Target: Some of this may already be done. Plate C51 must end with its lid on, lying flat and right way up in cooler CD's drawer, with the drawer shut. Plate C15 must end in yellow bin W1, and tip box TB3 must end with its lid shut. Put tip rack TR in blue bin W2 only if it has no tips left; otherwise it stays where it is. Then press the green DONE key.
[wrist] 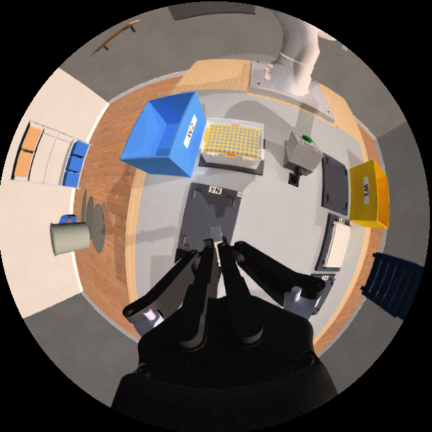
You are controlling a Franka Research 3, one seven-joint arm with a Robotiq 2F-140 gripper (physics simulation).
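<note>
My gripper [216,234] is shut and empty, its fingertips over the near edge of the dark mat N4 [200,212]. A clear box with a yellow grid and an orange latch [232,142] stands on a dark mat beside blue bin W2 [177,162]; I cannot tell how its lid lies or whether the grid holds tips. The visible inside of W2 looks empty. The green DONE key [307,138] tops a grey box. Yellow bin W1 [367,202] stands at the right; nothing shows in its visible part. A flat whitish item [337,245] lies near it. The cooler's drawer and the plate labels cannot be made out.
The grey key box [302,157] has a small black fitting [294,178] in front. A bare dark mat [335,184] lies beside W1, and another dark mat [324,295] lies at the lower right. The robot's base [292,92] is at the back. My gripper hides the near table.
</note>
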